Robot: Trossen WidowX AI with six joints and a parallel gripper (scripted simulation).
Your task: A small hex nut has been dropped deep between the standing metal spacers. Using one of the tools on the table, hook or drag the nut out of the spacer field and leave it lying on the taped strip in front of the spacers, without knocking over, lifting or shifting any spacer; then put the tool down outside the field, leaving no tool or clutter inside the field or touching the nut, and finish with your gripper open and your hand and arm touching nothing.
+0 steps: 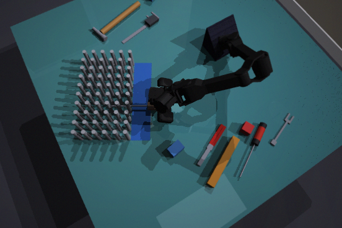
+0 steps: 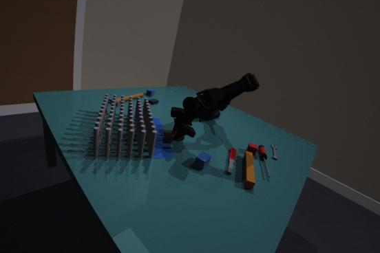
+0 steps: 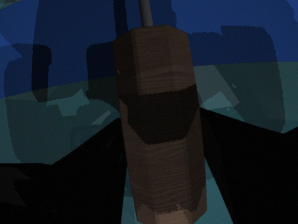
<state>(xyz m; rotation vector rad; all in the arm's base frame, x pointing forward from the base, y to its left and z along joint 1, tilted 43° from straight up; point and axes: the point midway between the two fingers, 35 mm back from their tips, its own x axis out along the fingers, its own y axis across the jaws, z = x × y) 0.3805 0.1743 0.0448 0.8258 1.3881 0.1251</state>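
My gripper tip is 6 cm to the left of the blue taped strip, 5 cm short of it and 1 cm above it. Round my gripper tip: orange bar: 32 cm to the left, 15 cm behind, 1 cm above; then red cube: 31 cm behind, 24 cm to the left, 1 cm above; then small fork tool: 45 cm behind, 30 cm to the left, 1 cm below.
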